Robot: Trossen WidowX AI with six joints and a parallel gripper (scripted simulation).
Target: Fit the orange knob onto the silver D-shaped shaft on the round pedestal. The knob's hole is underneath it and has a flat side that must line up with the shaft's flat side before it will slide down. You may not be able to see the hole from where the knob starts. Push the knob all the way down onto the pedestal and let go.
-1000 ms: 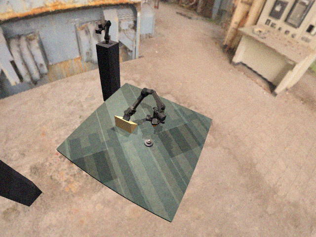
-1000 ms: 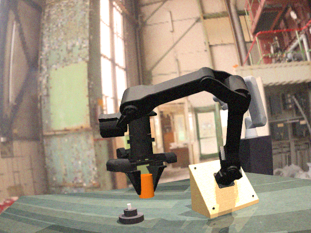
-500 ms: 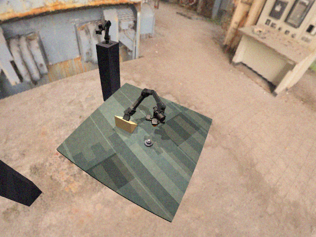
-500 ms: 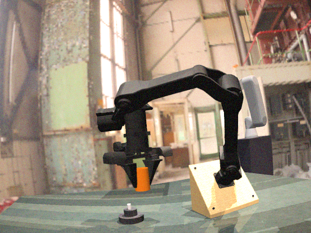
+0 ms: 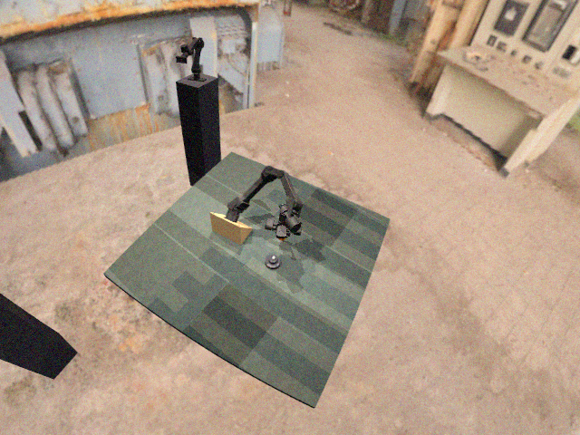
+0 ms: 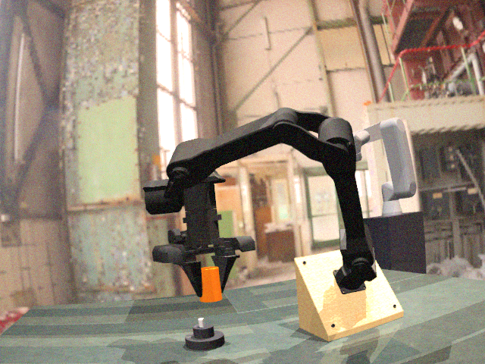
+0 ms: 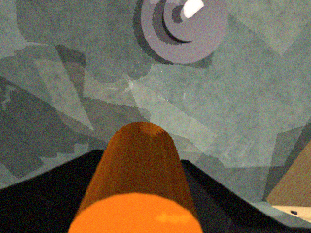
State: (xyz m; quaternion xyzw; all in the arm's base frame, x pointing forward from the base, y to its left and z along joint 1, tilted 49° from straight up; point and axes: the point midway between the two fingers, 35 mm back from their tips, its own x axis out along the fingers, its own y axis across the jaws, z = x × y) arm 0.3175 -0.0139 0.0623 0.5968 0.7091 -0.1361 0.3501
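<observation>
The dark round pedestal lies 10 cm to the right of my gripper tip, 10 cm below it and 1 cm ahead of it. Round my gripper tip: orange knob (3 cm above).
</observation>
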